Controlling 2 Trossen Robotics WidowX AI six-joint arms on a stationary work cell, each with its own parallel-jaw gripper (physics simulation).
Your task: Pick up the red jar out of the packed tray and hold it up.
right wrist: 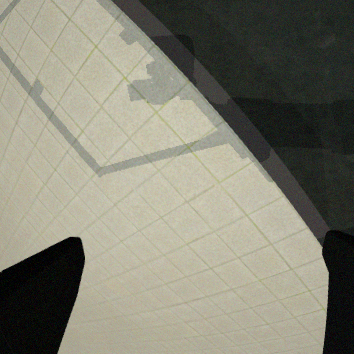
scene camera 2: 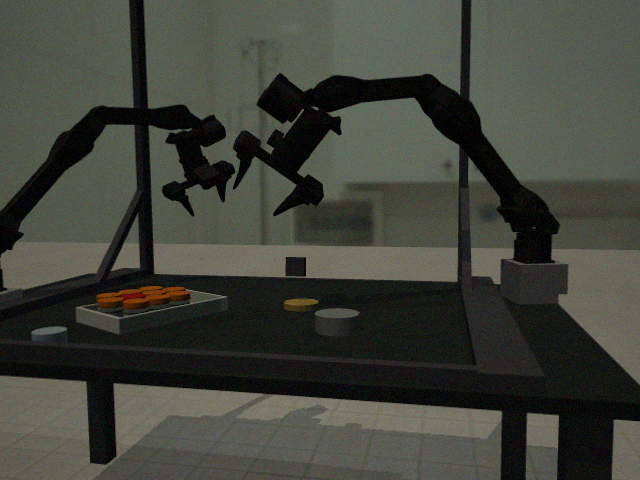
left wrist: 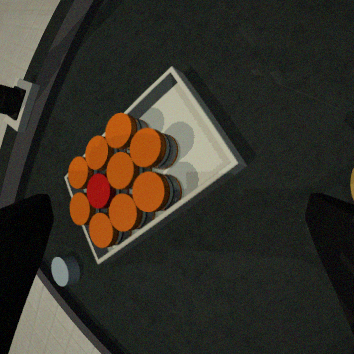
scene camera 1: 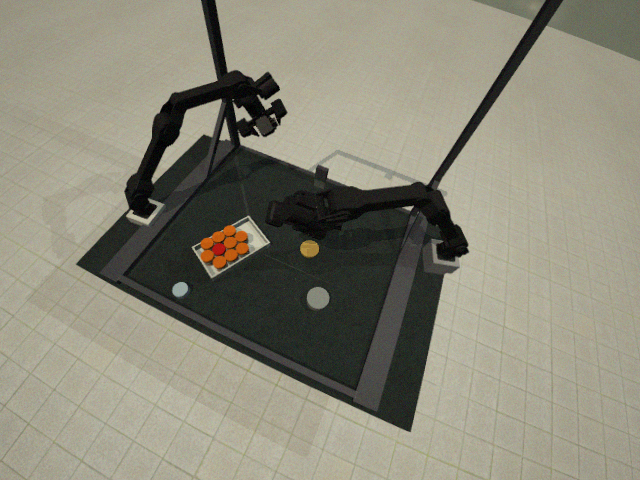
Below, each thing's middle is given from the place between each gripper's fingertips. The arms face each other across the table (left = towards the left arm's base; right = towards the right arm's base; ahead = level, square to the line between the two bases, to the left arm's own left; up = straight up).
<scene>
The grey cylinder point(scene camera 2: 337, 322) is 200 mm below my left hand, 150 mm ahead of it and 140 mm to the left of it. Round my left hand: white tray point(left wrist: 201, 156): 230 mm below, 190 mm to the right, 10 mm ahead; pale blue disc point(left wrist: 65, 270): 310 mm to the right, 200 mm below, 200 mm ahead; red jar point(left wrist: 99, 192): 220 mm to the right, 190 mm below, 40 mm ahead.
The white tray lies 440 mm ahead of my right hand, 50 mm to the right of it and 200 mm below it. From my right hand the other things lie so: pale blue disc 630 mm ahead, 160 mm to the right, 170 mm below; grey cylinder 580 mm ahead, 290 mm to the left, 170 mm below; red jar 470 mm ahead, 80 mm to the right, 160 mm below.
</scene>
